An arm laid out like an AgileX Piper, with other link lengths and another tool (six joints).
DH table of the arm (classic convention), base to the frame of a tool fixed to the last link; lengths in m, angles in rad. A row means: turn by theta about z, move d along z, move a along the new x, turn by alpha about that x. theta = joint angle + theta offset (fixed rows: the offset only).
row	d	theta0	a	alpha
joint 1	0.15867	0	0	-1.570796
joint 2	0	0.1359	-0.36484	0
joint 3	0	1.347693	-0.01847	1.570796
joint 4	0.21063	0	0	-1.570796
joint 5	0	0	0	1.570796
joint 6	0.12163	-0.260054	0.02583	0.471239
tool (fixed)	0.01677	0	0	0
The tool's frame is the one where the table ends.
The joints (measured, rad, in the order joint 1, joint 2, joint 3, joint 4, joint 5, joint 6), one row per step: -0.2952, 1.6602, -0.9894, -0.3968, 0.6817, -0.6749; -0.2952, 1.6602, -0.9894, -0.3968, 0.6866, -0.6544; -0.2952, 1.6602, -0.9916, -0.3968, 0.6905, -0.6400; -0.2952, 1.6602, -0.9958, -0.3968, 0.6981, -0.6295; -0.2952, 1.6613, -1.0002, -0.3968, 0.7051, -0.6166; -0.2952, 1.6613, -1.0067, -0.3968, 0.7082, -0.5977; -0.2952, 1.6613, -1.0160, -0.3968, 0.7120, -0.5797; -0.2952, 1.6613, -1.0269, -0.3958, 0.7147, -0.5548; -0.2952, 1.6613, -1.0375, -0.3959, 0.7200, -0.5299; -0.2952, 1.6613, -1.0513, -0.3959, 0.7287, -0.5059; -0.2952, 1.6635, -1.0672, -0.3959, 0.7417, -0.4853; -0.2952, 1.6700, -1.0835, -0.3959, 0.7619, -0.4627; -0.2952, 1.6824, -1.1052, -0.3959, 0.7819, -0.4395
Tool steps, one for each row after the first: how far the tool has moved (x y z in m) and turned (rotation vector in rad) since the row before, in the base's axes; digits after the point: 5 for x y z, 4 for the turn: -0.00115, 0.00018, -0.00031, 0.0052, -0.0021, -0.0203; -0.00040, -0.00001, 0.00027, 0.0030, -0.0032, -0.0144; -0.00039, -0.00016, 0.00067, 0.0017, -0.0003, -0.0121; -0.00018, -0.00019, 0.00037, 0.0025, -0.0008, -0.0141; 0.00050, -0.00022, 0.00122, 0.0027, -0.0096, -0.0183; 0.00100, -0.00039, 0.00184, 0.0018, -0.0113, -0.0177; 0.00130, -0.00031, 0.00212, 0.0038, -0.0165, -0.0241; 0.00089, -0.00036, 0.00205, 0.0033, -0.0136, -0.0243; 0.00108, -0.00052, 0.00271, 0.0027, -0.0133, -0.0246; 0.00127, -0.00074, 0.00245, 0.0023, -0.0080, -0.0230; 0.00093, -0.00086, 0.00101, 0.0045, 0.0017, -0.0273; 0.00283, -0.00139, 0.00038, 0.0046, 0.0017, -0.0278
